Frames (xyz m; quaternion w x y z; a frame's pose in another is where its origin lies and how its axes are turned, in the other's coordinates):
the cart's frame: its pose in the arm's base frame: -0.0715 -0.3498 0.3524 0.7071 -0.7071 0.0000 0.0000
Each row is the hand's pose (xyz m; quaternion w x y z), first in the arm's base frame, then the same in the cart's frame.
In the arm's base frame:
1: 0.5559 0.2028 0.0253 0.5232 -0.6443 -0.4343 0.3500
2: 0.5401 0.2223 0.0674 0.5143 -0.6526 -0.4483 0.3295
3: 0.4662 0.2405 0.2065 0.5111 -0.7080 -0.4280 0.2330
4: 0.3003 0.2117 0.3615 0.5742 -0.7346 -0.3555 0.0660
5: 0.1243 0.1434 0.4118 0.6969 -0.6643 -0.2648 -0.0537
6: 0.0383 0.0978 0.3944 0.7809 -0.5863 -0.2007 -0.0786
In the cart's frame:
1: 0.6274 0.3271 0.5526 0.8256 -0.0856 -0.5546 -0.0596
2: 0.6116 0.2850 0.5721 0.8251 -0.0978 -0.5500 -0.0840
3: 0.5377 0.1459 0.5903 0.8621 -0.1392 -0.4674 -0.1379
4: 0.3718 -0.0091 0.5615 0.9254 -0.1134 -0.2980 -0.2047
5: 0.1958 -0.0594 0.4932 0.9625 0.0231 -0.1493 -0.2252
6: 0.1098 -0.0420 0.4476 0.9668 0.1376 -0.0863 -0.1975

